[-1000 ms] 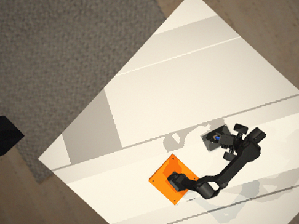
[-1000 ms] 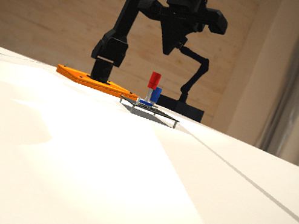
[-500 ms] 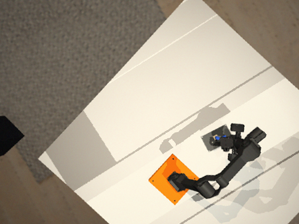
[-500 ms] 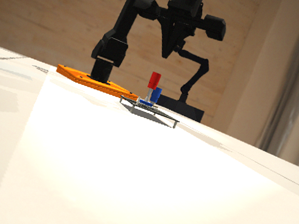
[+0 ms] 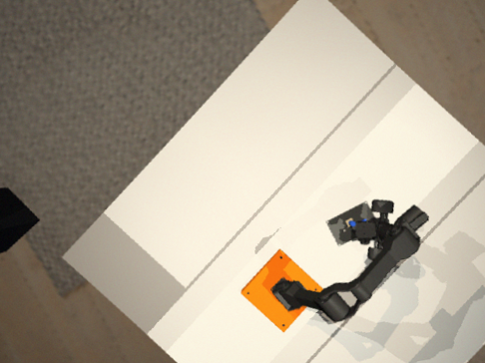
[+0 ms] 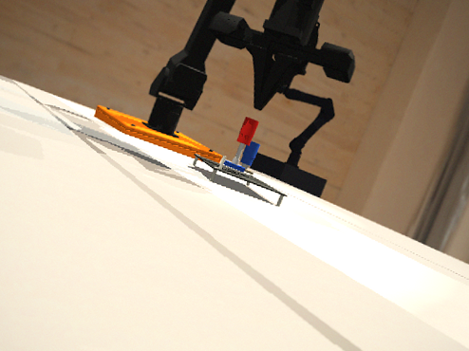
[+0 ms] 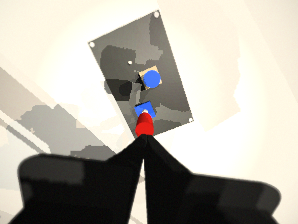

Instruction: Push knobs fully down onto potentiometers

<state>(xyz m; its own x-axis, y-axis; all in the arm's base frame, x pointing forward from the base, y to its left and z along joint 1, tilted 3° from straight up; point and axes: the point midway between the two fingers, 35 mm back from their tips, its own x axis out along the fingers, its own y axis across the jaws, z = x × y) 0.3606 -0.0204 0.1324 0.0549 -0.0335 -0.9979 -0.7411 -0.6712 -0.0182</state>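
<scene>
Right now my gripper tip is 30 mm above the red knob. Also, from my gripper tip: blue knob (30 mm behind, 40 mm to the left, 60 mm below).
</scene>
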